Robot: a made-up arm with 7 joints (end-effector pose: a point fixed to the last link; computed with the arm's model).
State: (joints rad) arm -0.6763 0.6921 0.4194 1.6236 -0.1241 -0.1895 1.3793
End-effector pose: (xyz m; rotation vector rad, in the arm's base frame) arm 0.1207 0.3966 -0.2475 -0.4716 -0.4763 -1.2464
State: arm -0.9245 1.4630 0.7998 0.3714 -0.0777 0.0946 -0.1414
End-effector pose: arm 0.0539 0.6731 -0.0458 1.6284 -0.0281 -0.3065
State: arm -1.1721 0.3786 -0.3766 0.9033 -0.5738 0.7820 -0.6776
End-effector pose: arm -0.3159 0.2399 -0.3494 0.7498 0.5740 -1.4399
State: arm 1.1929 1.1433 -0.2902 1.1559 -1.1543 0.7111 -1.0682
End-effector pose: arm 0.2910 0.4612 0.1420 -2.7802 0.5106 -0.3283
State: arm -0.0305 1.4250 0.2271 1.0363 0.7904 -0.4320 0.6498
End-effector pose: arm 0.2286 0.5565 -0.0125 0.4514 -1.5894 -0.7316
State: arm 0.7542 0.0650 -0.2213 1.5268 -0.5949 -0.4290 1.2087
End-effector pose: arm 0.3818 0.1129 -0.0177 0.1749 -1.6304 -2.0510
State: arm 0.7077 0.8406 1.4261 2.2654 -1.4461 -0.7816 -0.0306
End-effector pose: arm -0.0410 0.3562 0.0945 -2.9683 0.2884 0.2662
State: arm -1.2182 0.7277 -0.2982 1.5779 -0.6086 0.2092 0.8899
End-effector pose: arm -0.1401 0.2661 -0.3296 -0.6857 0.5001 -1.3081
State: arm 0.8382 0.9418 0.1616 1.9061 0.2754 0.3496 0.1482
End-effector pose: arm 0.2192 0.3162 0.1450 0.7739 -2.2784 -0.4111
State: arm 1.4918 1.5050 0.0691 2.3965 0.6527 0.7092 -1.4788
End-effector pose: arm 0.0057 0.2141 0.1848 -1.1835 2.0903 -1.1611
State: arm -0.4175 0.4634 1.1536 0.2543 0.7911 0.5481 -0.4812
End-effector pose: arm -0.1530 0.4450 -0.4135 0.5732 0.3782 1.7784
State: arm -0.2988 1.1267 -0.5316 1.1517 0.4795 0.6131 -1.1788
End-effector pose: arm 0.1250 0.4349 -0.3243 1.6942 -0.2546 -0.4753
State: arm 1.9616 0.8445 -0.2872 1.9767 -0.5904 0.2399 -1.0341
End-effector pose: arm 0.0503 0.2209 0.2809 -1.0463 1.4881 -0.9420
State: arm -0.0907 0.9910 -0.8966 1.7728 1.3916 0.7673 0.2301
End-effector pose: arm 0.1403 0.2114 -0.3006 -0.8506 0.1123 -0.2462
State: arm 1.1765 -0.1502 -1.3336 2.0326 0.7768 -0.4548 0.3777
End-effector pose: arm 0.1146 -0.1004 0.0145 1.9514 1.5630 1.4191
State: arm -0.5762 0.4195 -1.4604 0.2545 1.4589 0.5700 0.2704
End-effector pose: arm -0.2692 0.3057 -0.4281 -0.0663 1.1057 0.1421
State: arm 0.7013 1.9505 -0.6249 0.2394 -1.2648 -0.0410 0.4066
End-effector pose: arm -0.0626 0.6559 0.1554 1.2421 1.1895 -0.5847
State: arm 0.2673 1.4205 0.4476 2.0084 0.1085 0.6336 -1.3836
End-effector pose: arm 0.1927 0.3127 0.1402 -2.2095 1.9287 -0.8288
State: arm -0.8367 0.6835 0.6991 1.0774 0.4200 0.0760 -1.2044
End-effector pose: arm -0.0277 0.5202 -0.2729 1.9613 -0.3772 0.6261
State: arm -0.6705 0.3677 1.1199 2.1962 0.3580 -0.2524 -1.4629
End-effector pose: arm 0.0626 0.3765 -0.0763 1.8363 -1.8698 1.5246
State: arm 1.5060 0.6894 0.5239 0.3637 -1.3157 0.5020 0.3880
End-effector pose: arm 0.3705 0.5195 0.0602 0.8974 -0.8319 0.1874
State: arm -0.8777 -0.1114 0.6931 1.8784 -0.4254 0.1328 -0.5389
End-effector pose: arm -0.0211 0.3006 -0.2778 1.3806 -0.6588 0.1017
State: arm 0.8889 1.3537 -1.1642 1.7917 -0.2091 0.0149 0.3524
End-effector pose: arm 0.2852 0.2968 -0.0958 0.6503 -0.9683 -1.8077
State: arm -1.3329 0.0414 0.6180 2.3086 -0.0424 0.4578 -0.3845
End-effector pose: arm -0.0297 0.2751 -0.1766 1.0280 -0.5241 0.0131
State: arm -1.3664 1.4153 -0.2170 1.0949 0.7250 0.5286 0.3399
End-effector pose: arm -0.0607 0.5263 -0.2546 0.2532 0.8070 -0.4349
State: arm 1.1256 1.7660 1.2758 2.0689 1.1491 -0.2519 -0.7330
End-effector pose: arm -0.1956 0.2366 0.1706 -0.2312 1.8348 -0.0786
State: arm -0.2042 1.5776 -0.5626 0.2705 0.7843 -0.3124 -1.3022
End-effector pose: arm 0.0533 0.6773 -0.0471 2.6133 -0.6946 -0.0314
